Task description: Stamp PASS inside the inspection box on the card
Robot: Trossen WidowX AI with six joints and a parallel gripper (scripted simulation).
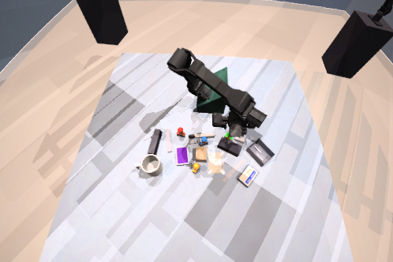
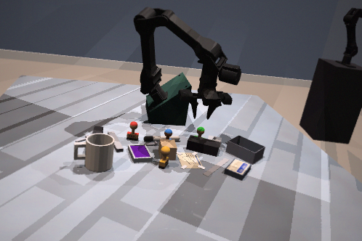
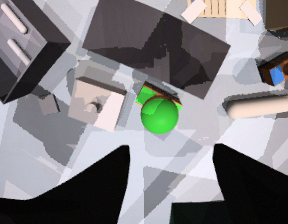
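The green-knobbed stamp lies 10 mm to the left of my gripper tip and 80 mm below it. The rest, counted from my gripper tip: blue-knobbed stamp 60 mm ahead, 110 mm to the right, 80 mm below; then white card 140 mm ahead, 40 mm to the right, 100 mm below; then black block 60 mm ahead, 20 mm to the left, 80 mm below.
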